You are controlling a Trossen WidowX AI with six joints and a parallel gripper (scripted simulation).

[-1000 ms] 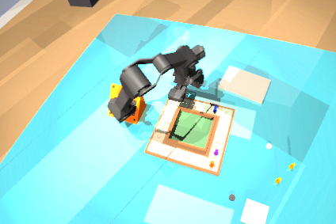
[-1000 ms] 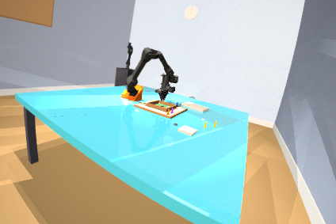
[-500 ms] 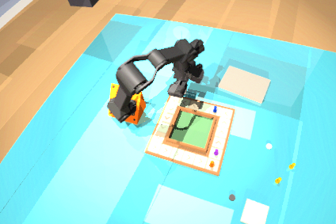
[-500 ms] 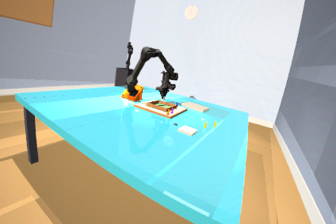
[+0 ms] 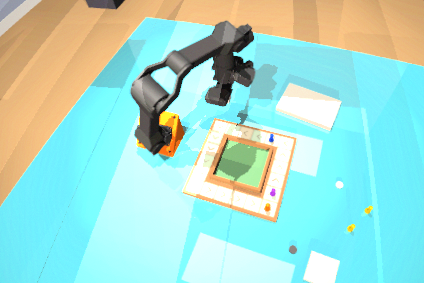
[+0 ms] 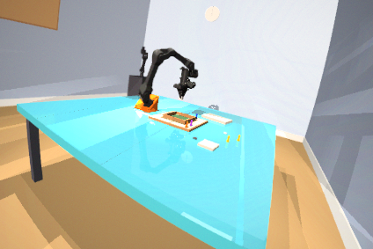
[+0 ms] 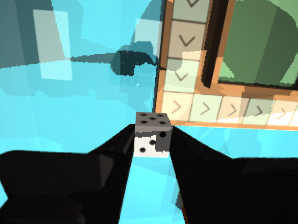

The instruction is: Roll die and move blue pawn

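Right now the blue pawn is 160 mm ahead of my gripper tip, 90 mm below it and 50 mm to the right of it. Round my gripper tip: green tray (160 mm to the right, 110 mm below, 90 mm ahead); white slab (260 mm ahead, 130 mm to the left, 110 mm below); white die (right at my gripper tip).
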